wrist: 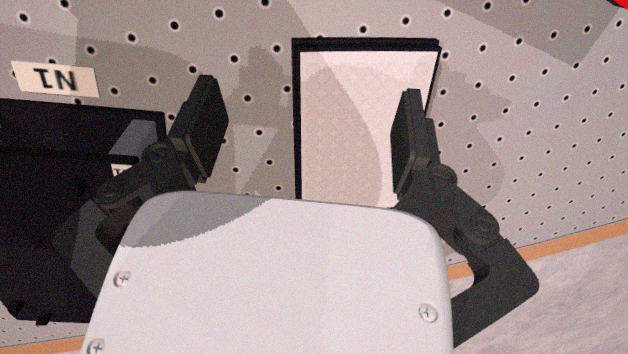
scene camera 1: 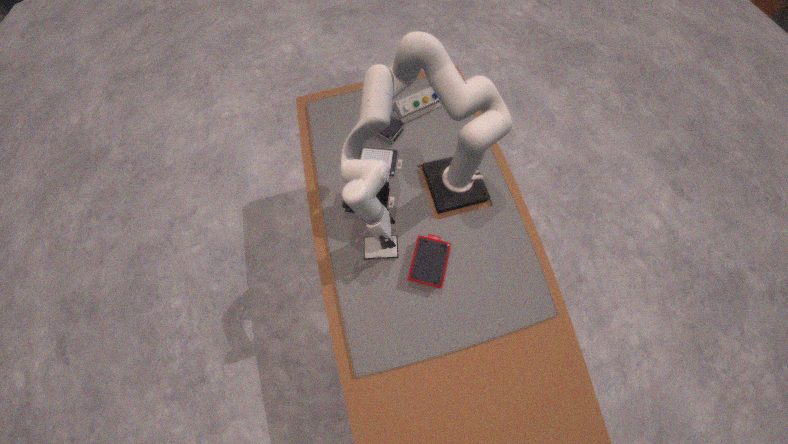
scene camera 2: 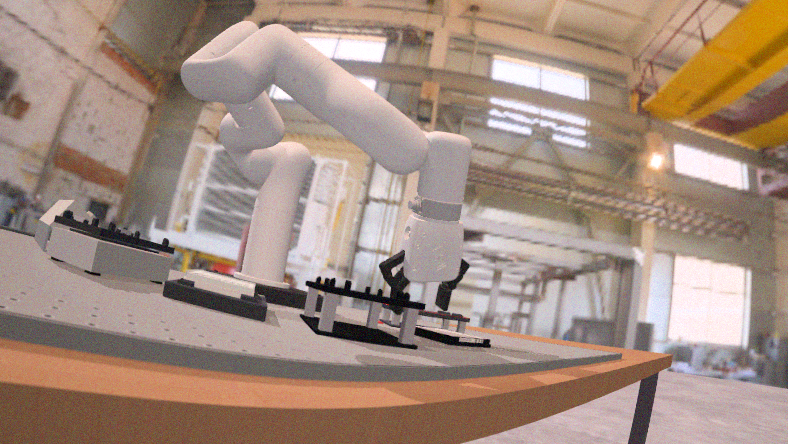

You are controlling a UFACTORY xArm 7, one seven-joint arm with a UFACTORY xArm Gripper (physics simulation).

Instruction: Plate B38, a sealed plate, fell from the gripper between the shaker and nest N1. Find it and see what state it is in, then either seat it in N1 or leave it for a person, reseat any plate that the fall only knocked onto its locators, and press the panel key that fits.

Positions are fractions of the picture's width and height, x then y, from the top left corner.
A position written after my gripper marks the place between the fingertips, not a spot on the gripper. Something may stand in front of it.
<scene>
My gripper (scene camera 2: 0.53,0.70) is open and holds nothing. Also in view: a plate B38 (scene camera 2: 0.56,0.76). Also in view: a button box (scene camera 1: 0.52,0.25).
The plate B38 is seen too in the wrist view (wrist: 0.55,0.26). My gripper also shows in the wrist view (wrist: 0.49,0.29).
</scene>
